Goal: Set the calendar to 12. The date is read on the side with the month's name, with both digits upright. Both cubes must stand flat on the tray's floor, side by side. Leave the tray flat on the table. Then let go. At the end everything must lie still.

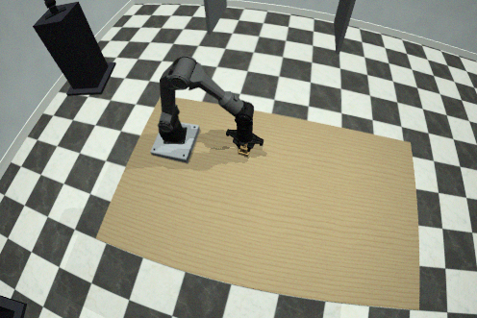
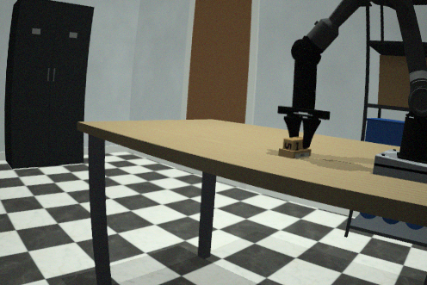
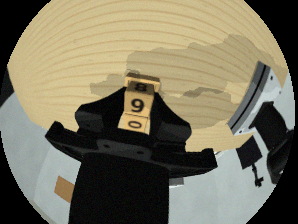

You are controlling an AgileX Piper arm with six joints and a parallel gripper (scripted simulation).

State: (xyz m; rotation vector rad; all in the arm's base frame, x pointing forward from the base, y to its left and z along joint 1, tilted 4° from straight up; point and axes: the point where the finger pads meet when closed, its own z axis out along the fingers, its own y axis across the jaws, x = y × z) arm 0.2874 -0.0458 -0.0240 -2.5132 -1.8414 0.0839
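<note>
Now: hand 20 mm to the right of the wooden tray and 20 mm above it.
</note>
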